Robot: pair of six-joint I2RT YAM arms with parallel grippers.
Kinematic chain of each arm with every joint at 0, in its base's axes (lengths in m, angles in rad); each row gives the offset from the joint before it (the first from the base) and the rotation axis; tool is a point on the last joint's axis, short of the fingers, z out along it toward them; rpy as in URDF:
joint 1: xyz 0 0 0.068 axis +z
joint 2: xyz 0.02 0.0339 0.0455 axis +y
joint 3: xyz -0.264 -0.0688 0 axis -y
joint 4: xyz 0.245 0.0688 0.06 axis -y
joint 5: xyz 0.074 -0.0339 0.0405 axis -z
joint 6: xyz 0.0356 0 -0.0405 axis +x
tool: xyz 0 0 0 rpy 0 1.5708 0
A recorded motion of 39 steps. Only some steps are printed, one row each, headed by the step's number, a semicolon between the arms.
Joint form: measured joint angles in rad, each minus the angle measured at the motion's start. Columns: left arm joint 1, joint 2, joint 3, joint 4, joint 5, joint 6; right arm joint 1, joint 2, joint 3, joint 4, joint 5, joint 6.
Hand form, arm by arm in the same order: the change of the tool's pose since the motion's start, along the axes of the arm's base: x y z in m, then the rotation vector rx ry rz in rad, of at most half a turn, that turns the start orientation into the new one. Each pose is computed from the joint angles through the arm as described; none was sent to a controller.
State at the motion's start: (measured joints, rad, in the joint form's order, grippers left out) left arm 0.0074 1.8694 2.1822 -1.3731 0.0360 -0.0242; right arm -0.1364 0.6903 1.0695 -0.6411 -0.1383 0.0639
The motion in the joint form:
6: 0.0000 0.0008 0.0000 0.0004 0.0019 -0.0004; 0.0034 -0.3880 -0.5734 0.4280 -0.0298 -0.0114
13: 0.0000 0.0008 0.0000 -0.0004 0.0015 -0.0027; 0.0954 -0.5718 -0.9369 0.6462 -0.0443 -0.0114
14: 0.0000 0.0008 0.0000 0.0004 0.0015 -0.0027; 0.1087 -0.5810 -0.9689 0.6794 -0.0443 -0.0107
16: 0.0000 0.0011 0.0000 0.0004 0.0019 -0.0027; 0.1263 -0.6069 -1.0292 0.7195 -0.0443 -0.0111
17: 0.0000 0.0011 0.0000 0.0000 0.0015 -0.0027; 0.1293 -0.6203 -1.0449 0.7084 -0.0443 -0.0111
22: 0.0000 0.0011 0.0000 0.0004 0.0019 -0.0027; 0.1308 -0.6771 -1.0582 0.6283 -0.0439 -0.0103
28: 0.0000 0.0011 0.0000 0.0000 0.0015 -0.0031; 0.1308 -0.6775 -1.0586 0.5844 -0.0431 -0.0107
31: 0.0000 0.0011 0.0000 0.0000 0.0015 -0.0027; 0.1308 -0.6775 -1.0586 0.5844 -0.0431 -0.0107
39: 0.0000 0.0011 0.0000 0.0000 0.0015 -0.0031; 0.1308 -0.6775 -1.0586 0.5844 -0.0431 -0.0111
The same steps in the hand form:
6: 0.0003 -0.0001 -0.0003 -0.0019 0.0004 -0.0006; -0.0211 0.0043 -0.1037 -0.0397 -0.2412 0.0345
13: 0.0002 -0.0001 -0.0003 -0.0026 0.0013 0.0016; -0.0157 0.0144 -0.1895 -0.0309 -0.2815 0.1402
14: 0.0003 -0.0001 -0.0003 -0.0026 0.0005 0.0016; -0.0147 0.0158 -0.1964 -0.0294 -0.2920 0.1533
16: 0.0004 -0.0001 -0.0004 -0.0030 0.0008 0.0014; -0.0136 0.0178 -0.2110 -0.0278 -0.2980 0.1708
17: 0.0003 -0.0001 -0.0004 -0.0026 0.0012 0.0016; -0.0137 0.0181 -0.2166 -0.0261 -0.2847 0.1739
22: 0.0004 -0.0001 -0.0004 -0.0030 0.0008 0.0014; -0.0167 0.0183 -0.2248 -0.0217 -0.2482 0.1751
28: 0.0003 -0.0001 -0.0004 -0.0028 0.0012 0.0020; -0.0168 0.0183 -0.2297 -0.0181 -0.2044 0.1747
31: 0.0003 -0.0001 -0.0004 -0.0026 0.0012 0.0016; -0.0168 0.0183 -0.2297 -0.0181 -0.2044 0.1747
39: 0.0003 -0.0001 -0.0004 -0.0028 0.0012 0.0020; -0.0168 0.0183 -0.2297 -0.0185 -0.2045 0.1747

